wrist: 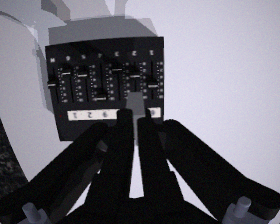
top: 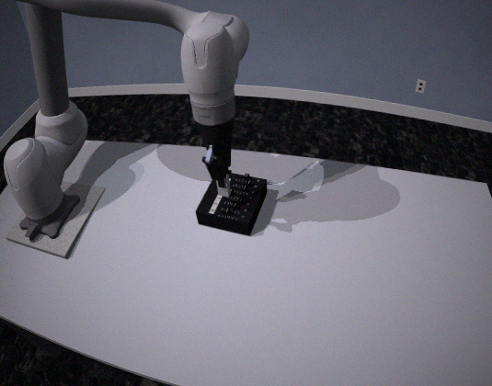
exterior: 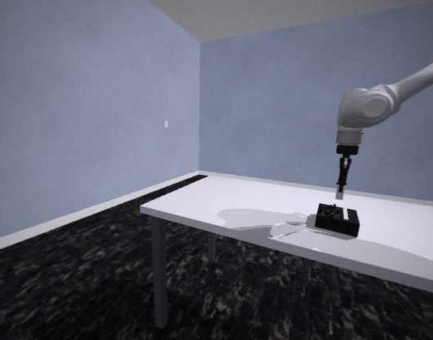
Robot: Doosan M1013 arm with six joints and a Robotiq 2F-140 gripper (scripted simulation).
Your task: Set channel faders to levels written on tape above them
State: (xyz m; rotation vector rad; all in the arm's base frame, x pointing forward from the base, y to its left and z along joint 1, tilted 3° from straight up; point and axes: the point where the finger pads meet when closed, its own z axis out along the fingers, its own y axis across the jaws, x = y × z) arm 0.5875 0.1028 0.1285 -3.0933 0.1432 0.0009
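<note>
Now: hand 11 cm to the right of the master fader, 7 cm above it and 3 cm short of it.
</note>
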